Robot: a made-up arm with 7 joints. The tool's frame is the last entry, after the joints. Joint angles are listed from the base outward. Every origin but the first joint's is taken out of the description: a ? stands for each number. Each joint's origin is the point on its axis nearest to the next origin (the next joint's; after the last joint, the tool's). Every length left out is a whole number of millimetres.
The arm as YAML. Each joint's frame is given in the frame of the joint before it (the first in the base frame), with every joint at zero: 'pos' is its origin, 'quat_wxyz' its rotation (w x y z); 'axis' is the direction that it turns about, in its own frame. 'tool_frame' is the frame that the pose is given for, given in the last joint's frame.
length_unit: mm
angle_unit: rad
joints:
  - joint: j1
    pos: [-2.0, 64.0, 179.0]
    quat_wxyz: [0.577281, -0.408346, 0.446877, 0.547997]
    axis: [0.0, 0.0, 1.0]
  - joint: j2
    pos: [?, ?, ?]
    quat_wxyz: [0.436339, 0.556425, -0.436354, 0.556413]
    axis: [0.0, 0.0, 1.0]
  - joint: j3
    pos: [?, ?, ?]
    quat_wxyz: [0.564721, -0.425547, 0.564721, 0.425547]
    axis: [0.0, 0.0, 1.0]
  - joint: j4
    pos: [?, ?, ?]
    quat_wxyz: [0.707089, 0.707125, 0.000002, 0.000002]
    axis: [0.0, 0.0, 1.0]
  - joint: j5
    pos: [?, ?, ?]
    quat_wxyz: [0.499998, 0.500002, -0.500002, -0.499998]
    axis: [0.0, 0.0, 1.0]
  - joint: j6
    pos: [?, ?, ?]
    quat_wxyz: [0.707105, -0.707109, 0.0, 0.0]
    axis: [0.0, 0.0, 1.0]
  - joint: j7
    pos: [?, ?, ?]
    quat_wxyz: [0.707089, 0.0, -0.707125, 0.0]
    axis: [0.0, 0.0, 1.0]
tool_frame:
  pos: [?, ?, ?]
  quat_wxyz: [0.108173, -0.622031, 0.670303, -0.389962]
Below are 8 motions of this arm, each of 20 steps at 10 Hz.
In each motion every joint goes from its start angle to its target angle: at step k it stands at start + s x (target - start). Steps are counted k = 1, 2, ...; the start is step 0. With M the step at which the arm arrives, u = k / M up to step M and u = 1 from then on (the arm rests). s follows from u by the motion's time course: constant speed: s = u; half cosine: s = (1 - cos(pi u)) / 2; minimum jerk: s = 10 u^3 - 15 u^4 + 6 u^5.
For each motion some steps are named. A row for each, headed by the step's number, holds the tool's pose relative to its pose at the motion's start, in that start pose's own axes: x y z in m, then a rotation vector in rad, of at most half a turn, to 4 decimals.
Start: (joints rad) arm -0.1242 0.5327 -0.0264 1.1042 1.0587 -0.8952 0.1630
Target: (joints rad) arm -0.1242 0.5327 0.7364 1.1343 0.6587 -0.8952 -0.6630
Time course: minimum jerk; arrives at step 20
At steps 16, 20:
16: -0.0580 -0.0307 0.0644 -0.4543 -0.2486 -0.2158
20: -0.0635 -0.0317 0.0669 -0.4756 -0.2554 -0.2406

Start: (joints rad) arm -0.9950 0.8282 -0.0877 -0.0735 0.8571 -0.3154 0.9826
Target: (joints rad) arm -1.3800 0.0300 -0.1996 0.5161 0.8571 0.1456 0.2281
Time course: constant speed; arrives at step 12
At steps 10, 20:
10: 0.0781 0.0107 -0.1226 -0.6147 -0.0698 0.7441
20: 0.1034 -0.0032 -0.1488 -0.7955 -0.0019 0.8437

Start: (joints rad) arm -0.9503 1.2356 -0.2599 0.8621 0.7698 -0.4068 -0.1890
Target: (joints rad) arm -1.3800 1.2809 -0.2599 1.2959 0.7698 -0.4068 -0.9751
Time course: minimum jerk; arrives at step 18
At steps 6, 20:
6: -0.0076 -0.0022 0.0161 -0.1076 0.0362 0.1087
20: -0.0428 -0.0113 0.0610 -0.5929 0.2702 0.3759

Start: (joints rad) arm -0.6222 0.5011 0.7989 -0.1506 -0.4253 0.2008 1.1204
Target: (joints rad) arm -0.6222 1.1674 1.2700 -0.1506 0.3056 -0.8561 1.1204
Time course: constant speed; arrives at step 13
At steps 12, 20:
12: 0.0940 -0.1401 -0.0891 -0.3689 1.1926 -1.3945
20: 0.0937 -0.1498 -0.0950 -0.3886 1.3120 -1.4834

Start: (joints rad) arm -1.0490 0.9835 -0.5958 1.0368 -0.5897 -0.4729 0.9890
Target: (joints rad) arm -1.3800 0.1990 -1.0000 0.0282 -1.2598 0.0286 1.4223
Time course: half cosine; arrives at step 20
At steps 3, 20:
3: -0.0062 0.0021 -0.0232 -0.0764 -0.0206 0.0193
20: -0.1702 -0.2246 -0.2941 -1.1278 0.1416 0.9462

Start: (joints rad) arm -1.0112 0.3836 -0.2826 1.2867 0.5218 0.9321 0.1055
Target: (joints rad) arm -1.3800 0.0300 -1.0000 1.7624 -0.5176 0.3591 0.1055
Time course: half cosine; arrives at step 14
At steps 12, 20:
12: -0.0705 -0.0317 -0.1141 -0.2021 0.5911 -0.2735
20: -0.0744 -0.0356 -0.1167 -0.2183 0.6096 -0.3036

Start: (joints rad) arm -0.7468 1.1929 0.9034 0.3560 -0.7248 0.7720 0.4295
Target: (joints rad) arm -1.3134 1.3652 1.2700 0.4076 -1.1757 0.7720 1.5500
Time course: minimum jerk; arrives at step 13
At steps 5, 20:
5: 0.0063 -0.0453 -0.0418 -0.2204 -0.1347 -0.2797
20: -0.0249 -0.1768 -0.0851 -0.8567 -0.6266 -0.5873

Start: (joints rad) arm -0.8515 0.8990 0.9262 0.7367 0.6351 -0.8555 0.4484
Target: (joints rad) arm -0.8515 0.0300 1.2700 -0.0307 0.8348 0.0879 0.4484
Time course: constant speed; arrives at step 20
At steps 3, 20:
3: -0.0084 0.0057 -0.0121 0.0025 -0.1288 0.0635
20: -0.0947 -0.0089 -0.0713 0.0922 -0.9056 0.6272

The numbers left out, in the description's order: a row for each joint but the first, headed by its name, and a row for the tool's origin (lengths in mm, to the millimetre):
j2: -3.0 13.0 0.0
j3: -58.0 -165.0 0.0
j4: -38.0 23.0 0.0
j5: -122.0 -5.0 0.0
j6: 21.0 -29.0 0.0
j7: -10.0 -64.0 0.0
tool: -6.0 -3.0 0.0

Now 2 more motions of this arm.
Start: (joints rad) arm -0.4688 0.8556 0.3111 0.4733 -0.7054 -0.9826 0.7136
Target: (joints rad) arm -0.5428 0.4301 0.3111 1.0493 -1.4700 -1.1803 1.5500
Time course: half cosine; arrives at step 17
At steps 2, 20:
2: -0.0021 -0.0009 0.0026 0.0181 -0.0578 -0.0333
20: -0.1142 -0.0508 0.0435 0.9276 -1.4826 -1.0033

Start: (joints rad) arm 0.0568 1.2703 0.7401 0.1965 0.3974 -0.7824 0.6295
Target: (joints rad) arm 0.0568 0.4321 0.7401 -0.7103 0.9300 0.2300 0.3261
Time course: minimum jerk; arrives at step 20
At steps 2, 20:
2: -0.0002 0.0001 -0.0010 0.0011 -0.0020 0.0055
20: 0.0064 -0.0497 -0.0628 0.2406 -0.5544 0.6014

